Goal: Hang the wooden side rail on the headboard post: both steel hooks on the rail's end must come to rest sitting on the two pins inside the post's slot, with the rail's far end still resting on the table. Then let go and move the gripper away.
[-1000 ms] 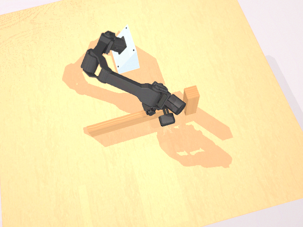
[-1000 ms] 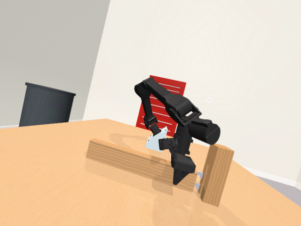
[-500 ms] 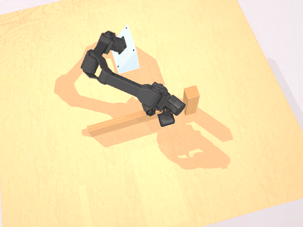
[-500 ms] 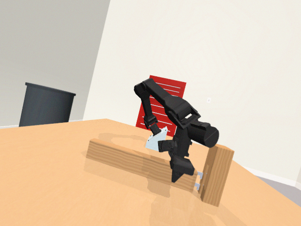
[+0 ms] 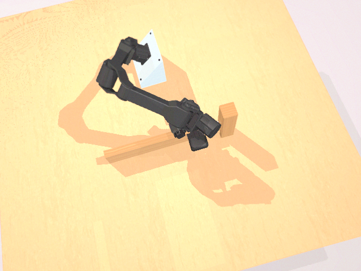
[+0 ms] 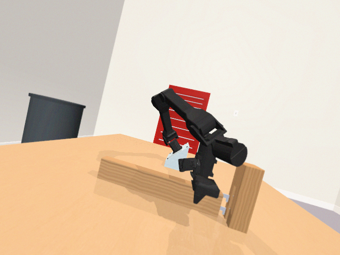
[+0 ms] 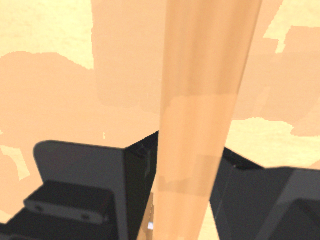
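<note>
Now: the headboard post 20 mm ahead of my gripper tip, 120 mm to the left of it and 70 mm above it.
</note>
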